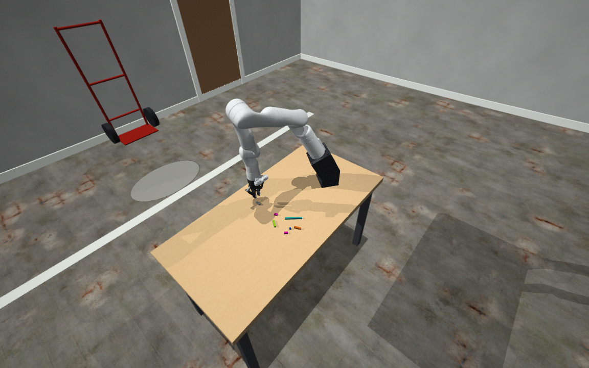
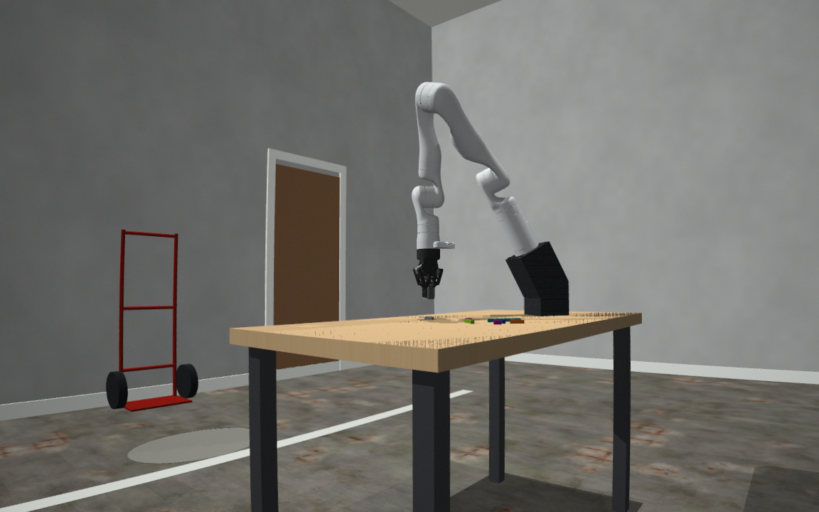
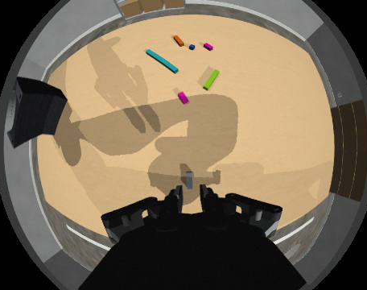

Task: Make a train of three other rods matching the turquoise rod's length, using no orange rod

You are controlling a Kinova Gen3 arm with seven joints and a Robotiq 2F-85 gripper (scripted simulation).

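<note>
Right now my hand is 80 mm above the grey rod. Also, from my hand: turquoise rod 70 mm behind, 240 mm to the left, 80 mm below; lime rod 40 mm ahead, 190 mm to the left, 80 mm below; blue rod 280 mm to the left, 80 mm below.
</note>
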